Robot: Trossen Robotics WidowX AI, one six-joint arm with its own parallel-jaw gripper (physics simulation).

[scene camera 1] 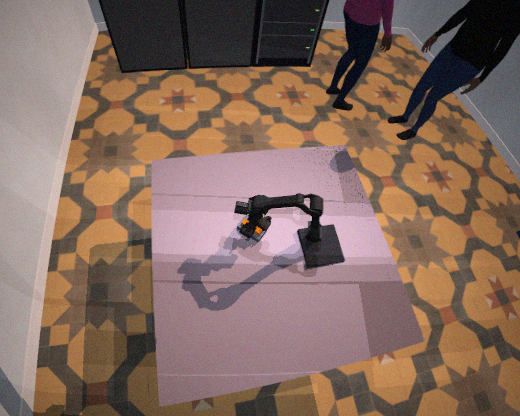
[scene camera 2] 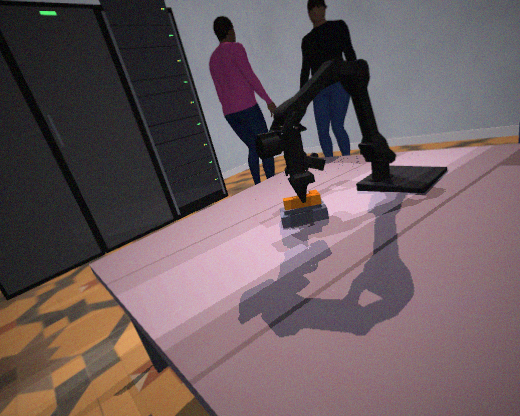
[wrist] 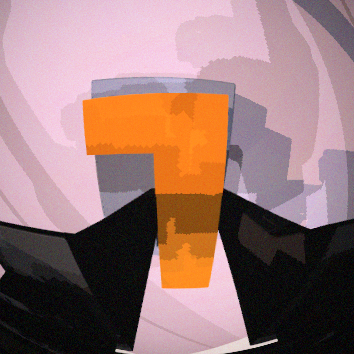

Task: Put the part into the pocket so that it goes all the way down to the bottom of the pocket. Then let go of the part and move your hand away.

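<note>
My gripper carries an orange L-shaped part, clear of everything else, and a grey pocket block is in view too. In the wrist view you'd see my gripper as well.
</note>
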